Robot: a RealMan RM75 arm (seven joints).
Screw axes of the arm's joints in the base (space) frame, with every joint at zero. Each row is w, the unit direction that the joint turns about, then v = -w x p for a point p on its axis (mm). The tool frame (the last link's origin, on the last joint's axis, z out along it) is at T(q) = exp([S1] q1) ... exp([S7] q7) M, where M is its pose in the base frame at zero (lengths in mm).
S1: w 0 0 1 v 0 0 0
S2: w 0 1 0 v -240.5 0 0
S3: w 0 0 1 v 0 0 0
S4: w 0 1 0 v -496.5 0 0
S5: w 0 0 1 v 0 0 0
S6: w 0 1 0 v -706.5 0 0
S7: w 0 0 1 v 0 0 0
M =
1 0 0 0
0 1 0 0
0 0 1 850.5
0 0 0 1
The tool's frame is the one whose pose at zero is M.
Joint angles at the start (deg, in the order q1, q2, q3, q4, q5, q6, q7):
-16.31, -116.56, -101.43, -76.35, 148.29, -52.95, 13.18
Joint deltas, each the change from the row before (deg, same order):
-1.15, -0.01, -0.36, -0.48, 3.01, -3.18, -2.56
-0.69, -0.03, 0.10, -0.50, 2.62, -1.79, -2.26
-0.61, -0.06, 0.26, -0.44, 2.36, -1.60, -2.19
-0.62, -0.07, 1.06, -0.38, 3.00, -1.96, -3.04
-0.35, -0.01, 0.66, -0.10, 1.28, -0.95, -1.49
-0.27, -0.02, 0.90, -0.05, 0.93, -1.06, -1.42
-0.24, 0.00, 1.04, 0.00, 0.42, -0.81, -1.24
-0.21, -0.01, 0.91, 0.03, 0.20, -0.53, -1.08
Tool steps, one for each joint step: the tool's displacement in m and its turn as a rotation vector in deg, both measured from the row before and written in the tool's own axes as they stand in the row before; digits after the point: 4 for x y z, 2 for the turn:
0.0014, 0.0000, -0.0013, 1.33, -2.32, -0.17
0.0013, -0.0002, -0.0011, 1.47, -1.27, -0.12
0.0009, 0.0004, -0.0009, 1.37, -1.14, -0.21
-0.0012, 0.0020, -0.0001, 1.79, -1.78, -0.12
-0.0006, 0.0017, 0.0002, 0.76, -0.88, -0.04
-0.0019, 0.0030, 0.0006, 0.47, -1.13, 0.01
-0.0018, 0.0042, 0.0008, 0.06, -0.96, 0.06
-0.0013, 0.0040, 0.0008, -0.07, -0.69, -0.03

